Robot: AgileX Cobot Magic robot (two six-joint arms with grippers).
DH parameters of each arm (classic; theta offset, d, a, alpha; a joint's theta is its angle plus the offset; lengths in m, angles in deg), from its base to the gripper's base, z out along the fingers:
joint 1: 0 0.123 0 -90
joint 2: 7.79 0 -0.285 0
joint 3: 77.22 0 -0.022 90
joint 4: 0 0.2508 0 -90
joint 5: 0 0 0.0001 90
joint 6: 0 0.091 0 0
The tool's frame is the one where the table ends.
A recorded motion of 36 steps. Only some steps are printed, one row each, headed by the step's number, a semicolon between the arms.
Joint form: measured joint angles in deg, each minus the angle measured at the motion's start. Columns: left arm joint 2, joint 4, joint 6, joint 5, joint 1, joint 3; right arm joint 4, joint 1, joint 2, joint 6, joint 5, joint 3.
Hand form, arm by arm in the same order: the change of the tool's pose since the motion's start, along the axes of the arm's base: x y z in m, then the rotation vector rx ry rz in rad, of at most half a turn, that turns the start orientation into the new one. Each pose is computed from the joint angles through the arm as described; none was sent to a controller.
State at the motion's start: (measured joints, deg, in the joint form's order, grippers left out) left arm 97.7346 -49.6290 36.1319 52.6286 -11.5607 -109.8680; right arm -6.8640 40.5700 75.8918 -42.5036 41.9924 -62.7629
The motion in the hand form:
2: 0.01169 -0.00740 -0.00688 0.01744 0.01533 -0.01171; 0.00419 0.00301 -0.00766 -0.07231 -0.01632 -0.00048
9: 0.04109 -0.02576 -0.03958 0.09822 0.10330 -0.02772; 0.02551 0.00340 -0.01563 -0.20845 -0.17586 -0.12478
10: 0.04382 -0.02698 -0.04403 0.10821 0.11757 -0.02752; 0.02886 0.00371 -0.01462 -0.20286 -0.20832 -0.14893
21: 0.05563 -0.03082 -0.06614 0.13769 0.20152 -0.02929; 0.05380 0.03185 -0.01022 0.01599 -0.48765 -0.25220
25: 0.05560 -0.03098 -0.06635 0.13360 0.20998 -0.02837; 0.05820 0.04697 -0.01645 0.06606 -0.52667 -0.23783
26: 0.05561 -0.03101 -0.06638 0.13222 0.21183 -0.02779; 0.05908 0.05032 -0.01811 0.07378 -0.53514 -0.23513
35: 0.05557 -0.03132 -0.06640 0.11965 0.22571 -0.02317; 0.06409 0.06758 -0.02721 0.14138 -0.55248 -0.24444
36: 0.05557 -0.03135 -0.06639 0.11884 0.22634 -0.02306; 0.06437 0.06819 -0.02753 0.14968 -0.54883 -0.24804
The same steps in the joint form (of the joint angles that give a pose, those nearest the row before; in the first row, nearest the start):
2: 2.92 1.27 -0.77 0.68 -0.81 -2.77; -5.24 1.06 1.64 2.32 0.67 -0.02
9: 10.30 6.80 -4.20 3.20 -2.83 -7.94; -28.52 2.70 5.40 20.03 0.18 -0.20
10: 10.97 7.45 -4.69 3.56 -2.96 -8.22; -32.00 2.77 5.75 23.57 -0.52 -0.24
21: 13.99 9.26 -7.04 5.64 -3.14 -9.04; -67.96 4.88 10.97 64.72 -9.77 -0.79
25: 14.06 9.21 -7.52 5.85 -3.14 -9.12; -77.17 6.09 13.63 75.15 -10.89 -1.27
26: 14.07 9.19 -7.65 5.87 -3.14 -9.13; -79.15 6.38 14.26 77.31 -10.86 -1.40
35: 14.11 8.93 -8.58 5.94 -3.14 -9.15; -87.43 7.71 17.71 88.92 -10.54 -2.52
36: 14.11 8.90 -8.62 5.94 -3.14 -9.15; -87.55 7.72 17.83 89.57 -10.65 -2.60

